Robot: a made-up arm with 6 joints. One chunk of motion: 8 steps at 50 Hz.
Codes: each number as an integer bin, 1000 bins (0 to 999) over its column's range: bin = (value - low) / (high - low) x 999, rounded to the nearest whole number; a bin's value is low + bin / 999 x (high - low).
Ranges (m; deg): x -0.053..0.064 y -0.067..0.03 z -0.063..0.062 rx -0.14..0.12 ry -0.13..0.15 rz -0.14..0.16
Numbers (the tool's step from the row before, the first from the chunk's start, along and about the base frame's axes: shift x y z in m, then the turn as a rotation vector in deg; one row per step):
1: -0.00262 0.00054 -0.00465 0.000 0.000 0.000
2: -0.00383 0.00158 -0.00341 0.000 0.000 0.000
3: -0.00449 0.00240 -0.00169 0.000 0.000 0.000
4: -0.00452 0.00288 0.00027 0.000 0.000 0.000
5: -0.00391 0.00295 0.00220 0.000 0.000 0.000
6: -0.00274 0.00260 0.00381 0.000 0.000 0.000
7: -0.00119 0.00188 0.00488 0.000 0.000 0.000
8: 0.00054 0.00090 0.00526 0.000 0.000 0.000
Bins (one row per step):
1: 430 696 466 538 464 466
2: 420 706 476 538 464 466
3: 414 715 490 538 464 466
4: 414 720 506 538 464 466
5: 419 720 521 538 464 466
6: 429 717 534 538 464 466
7: 442 709 542 538 464 466
8: 457 699 546 538 464 466

